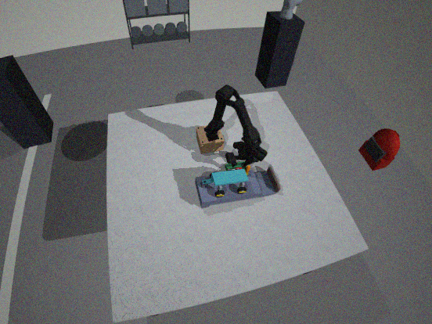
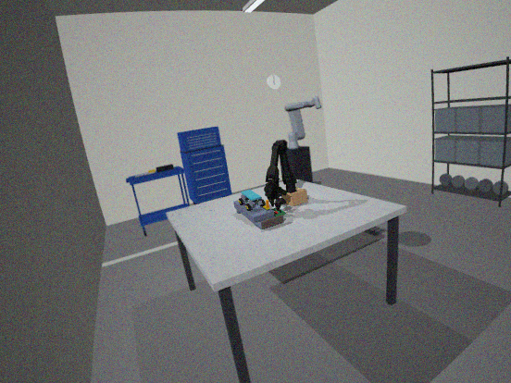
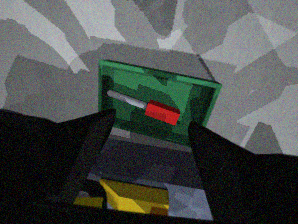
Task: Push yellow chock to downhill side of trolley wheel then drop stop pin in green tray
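Right now the red-headed stop pin is 10 mm to the right of my gripper tip and 30 mm below it. From my gripper tip the other things lie so: yellow chock: 70 mm ahead, 40 mm above; then teal trolley: 120 mm ahead, 110 mm to the right, 70 mm above; then grey ramp: 120 mm ahead, 110 mm to the right, 10 mm above.
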